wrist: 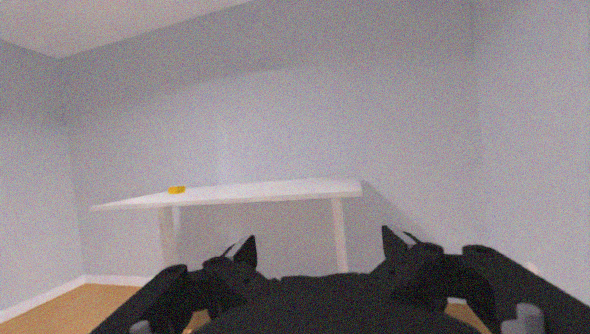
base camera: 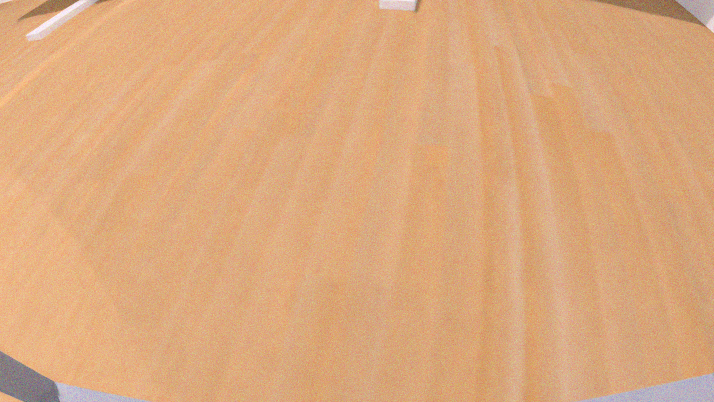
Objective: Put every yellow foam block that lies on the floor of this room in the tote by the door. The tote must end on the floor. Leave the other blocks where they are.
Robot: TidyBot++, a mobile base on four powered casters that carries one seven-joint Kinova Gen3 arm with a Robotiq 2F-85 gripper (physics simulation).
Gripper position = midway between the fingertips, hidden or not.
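A white table (wrist: 341,186) is visible, together with my gripper (wrist: 317,244).
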